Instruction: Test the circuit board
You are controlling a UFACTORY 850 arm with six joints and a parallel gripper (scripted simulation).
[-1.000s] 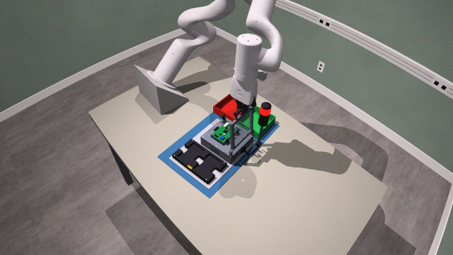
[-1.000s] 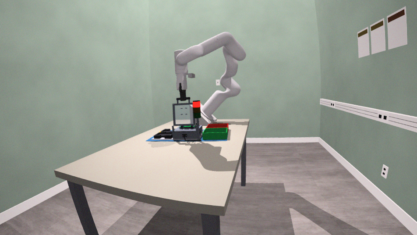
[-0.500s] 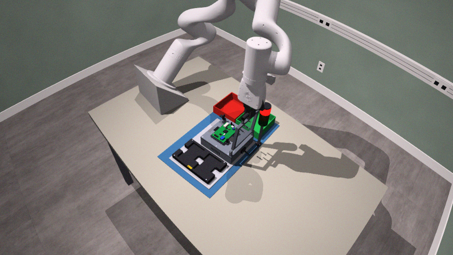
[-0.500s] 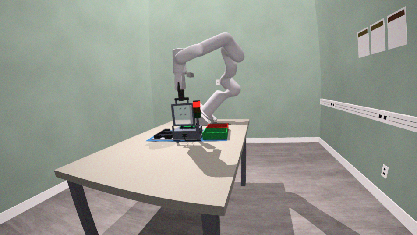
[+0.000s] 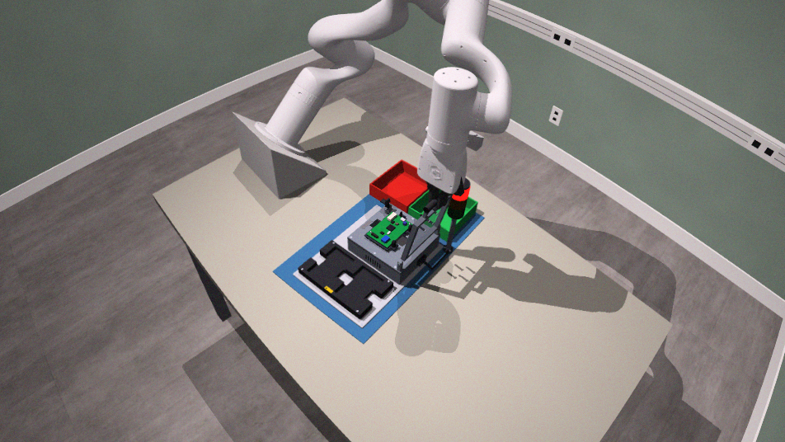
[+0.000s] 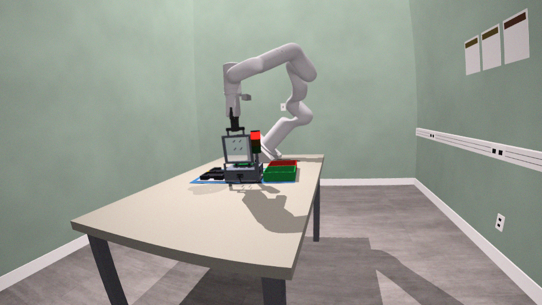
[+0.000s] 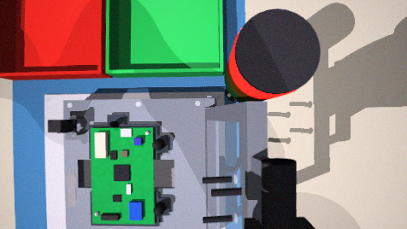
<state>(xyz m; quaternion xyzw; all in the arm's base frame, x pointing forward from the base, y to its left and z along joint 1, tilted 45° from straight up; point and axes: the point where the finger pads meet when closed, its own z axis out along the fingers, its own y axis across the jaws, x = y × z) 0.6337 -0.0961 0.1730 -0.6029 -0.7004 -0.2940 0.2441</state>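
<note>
Right now the green circuit board is 13 cm behind my hand, 2 cm to the right of it and 20 cm below it. Also, from my hand: black latch part 20 cm behind, 3 cm to the left, 19 cm below; green bin 12 cm behind, 18 cm to the left, 26 cm below; lid 2 cm behind, 9 cm below.
</note>
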